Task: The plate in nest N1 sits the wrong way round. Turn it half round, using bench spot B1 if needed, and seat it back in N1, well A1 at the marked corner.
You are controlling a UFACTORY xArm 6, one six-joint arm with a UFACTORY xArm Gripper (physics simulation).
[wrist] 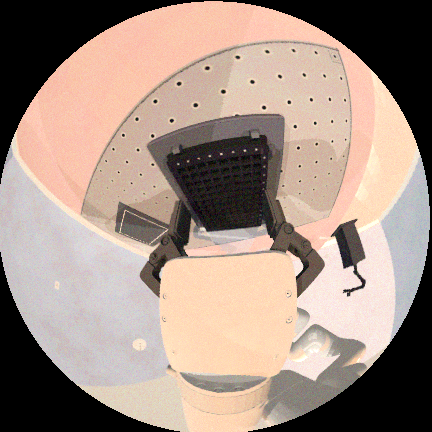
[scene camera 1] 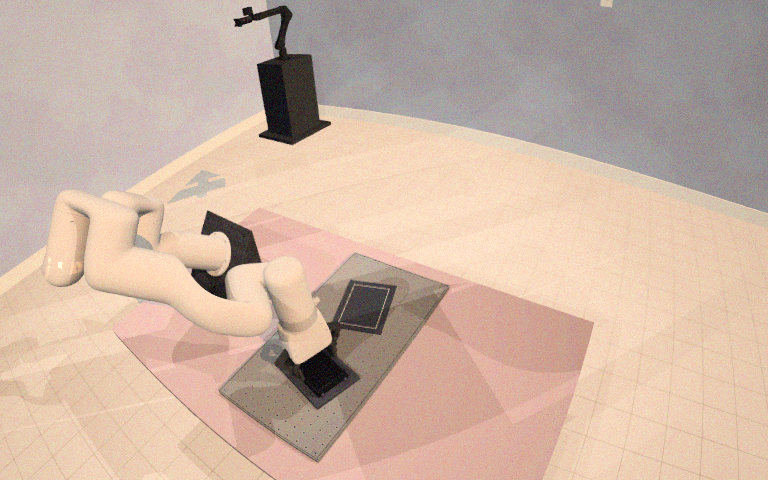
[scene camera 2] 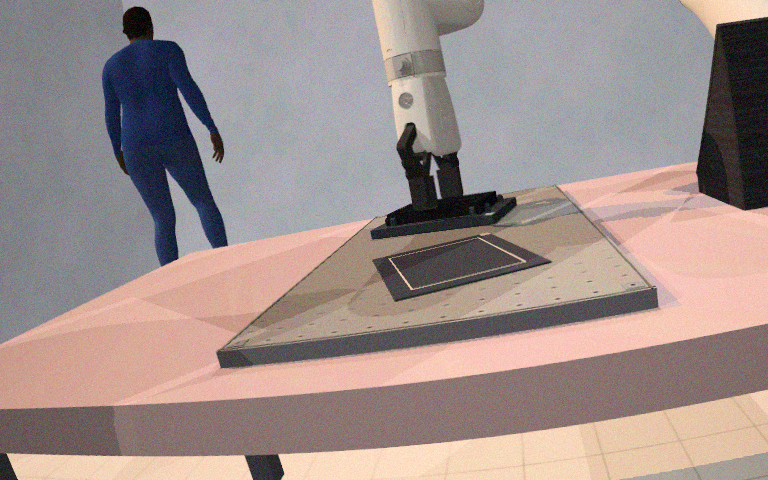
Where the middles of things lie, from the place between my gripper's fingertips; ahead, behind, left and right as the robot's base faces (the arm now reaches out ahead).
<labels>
Now: hand 10 mm above the black well plate (scene camera 2: 458,206). From my hand the other things lie so: dark nest N1 (scene camera 2: 499,209): 20 mm below; grey perforated board (scene camera 2: 648,299): 100 mm to the left, 30 mm below, 30 mm behind; bench spot B1 (scene camera 2: 428,267): 220 mm to the left, 40 mm behind, 30 mm below.
</labels>
